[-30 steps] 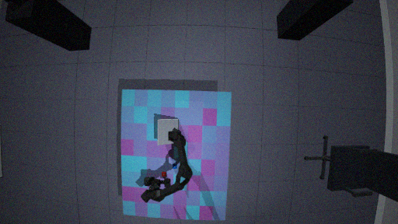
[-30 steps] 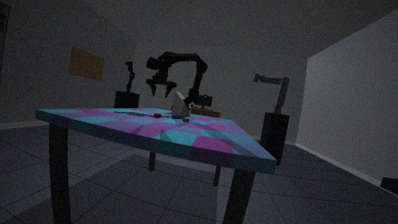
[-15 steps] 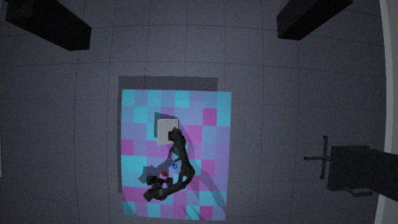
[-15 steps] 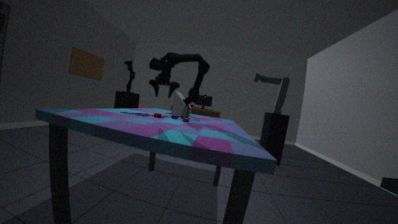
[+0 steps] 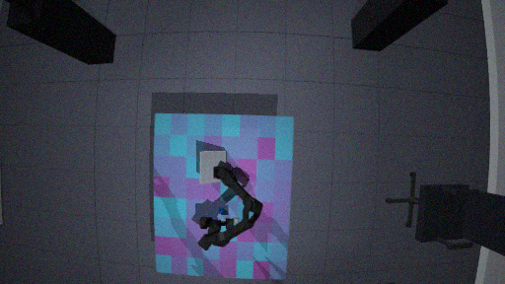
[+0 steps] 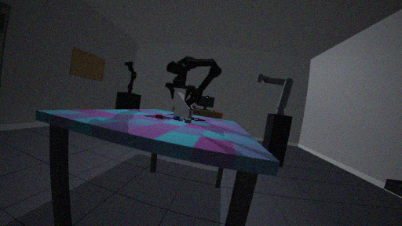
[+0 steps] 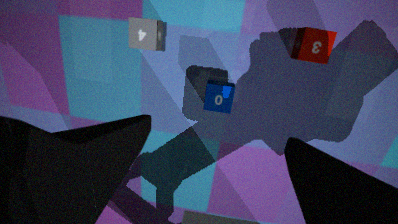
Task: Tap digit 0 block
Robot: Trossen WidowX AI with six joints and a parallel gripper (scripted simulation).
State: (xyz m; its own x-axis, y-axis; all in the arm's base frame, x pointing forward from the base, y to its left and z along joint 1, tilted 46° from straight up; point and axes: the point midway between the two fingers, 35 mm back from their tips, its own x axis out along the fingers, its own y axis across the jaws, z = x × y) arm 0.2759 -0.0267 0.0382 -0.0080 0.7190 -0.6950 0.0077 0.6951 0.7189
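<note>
My gripper tip is 11 cm above the blue block and 1 cm past it. Also, from my gripper tip: red block 11 cm below, 9 cm to the right, 6 cm ahead; then grey block 11 cm below, 9 cm to the left, 5 cm ahead.
</note>
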